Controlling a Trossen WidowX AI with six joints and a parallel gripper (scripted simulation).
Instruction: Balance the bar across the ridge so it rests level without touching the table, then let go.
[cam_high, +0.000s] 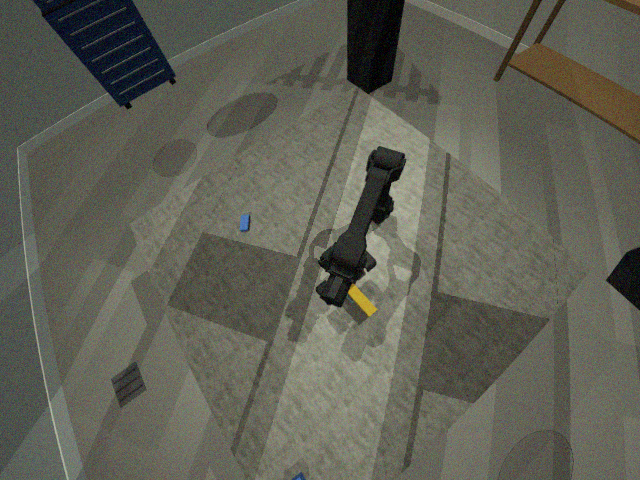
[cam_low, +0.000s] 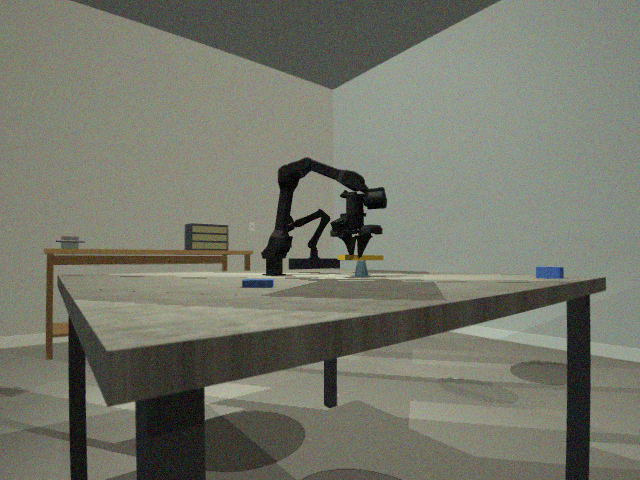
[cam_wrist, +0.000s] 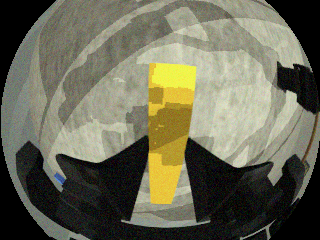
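Now: the yellow bar 3 cm to the left of my gripper tip. From my gripper tip the other things lie so: flat blue block: 44 cm to the right, 15 cm ahead, 6 cm below.
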